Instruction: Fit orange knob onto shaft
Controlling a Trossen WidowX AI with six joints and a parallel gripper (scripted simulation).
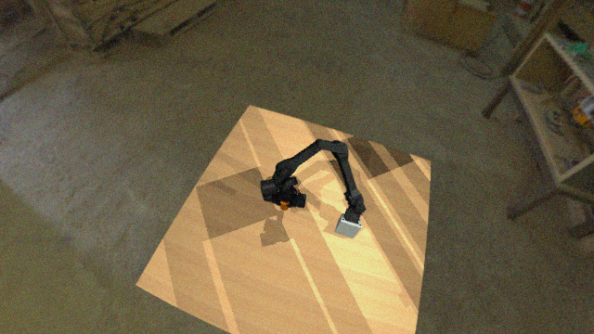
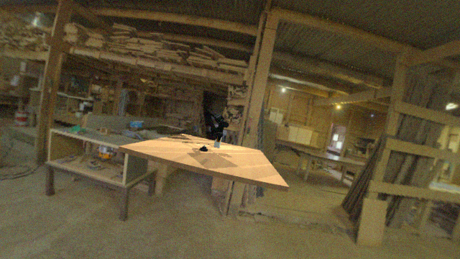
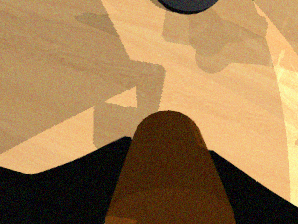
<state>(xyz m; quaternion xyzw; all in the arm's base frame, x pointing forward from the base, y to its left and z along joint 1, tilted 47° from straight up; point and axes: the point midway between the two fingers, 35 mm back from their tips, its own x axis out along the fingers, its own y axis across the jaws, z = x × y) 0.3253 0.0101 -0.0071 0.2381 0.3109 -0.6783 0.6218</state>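
Right now the dark pedestal is 13 cm to the right of my gripper tip, 10 cm below it and 1 cm ahead of it. Also, from my gripper tip: orange knob: 3 cm above.
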